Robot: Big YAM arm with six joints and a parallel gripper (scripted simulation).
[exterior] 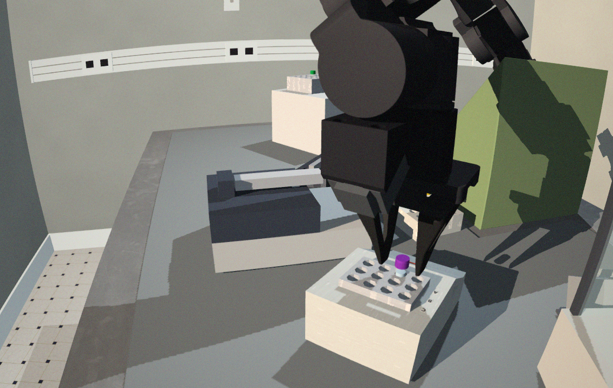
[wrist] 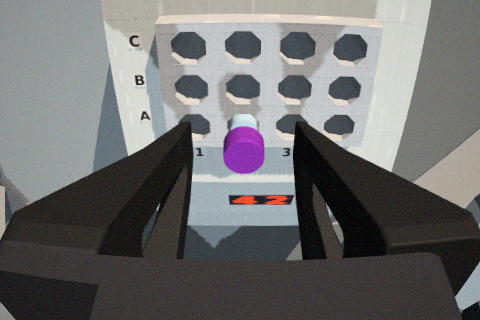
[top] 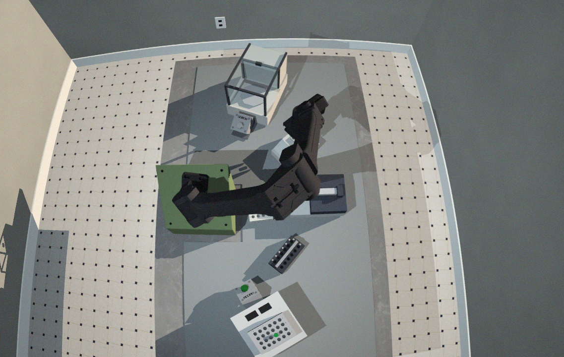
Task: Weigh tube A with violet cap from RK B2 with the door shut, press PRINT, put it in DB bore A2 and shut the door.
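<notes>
Right now the dry block DB is 20 mm to the right of my hand and 50 mm below it. Round my hand: tube rack RK 120 mm behind, 250 mm to the right, 70 mm below; octagonal balance pan 190 mm behind, 190 mm to the left, 10 mm below; spectrophotometer SP 90 mm ahead, 200 mm to the right, 20 mm below.
</notes>
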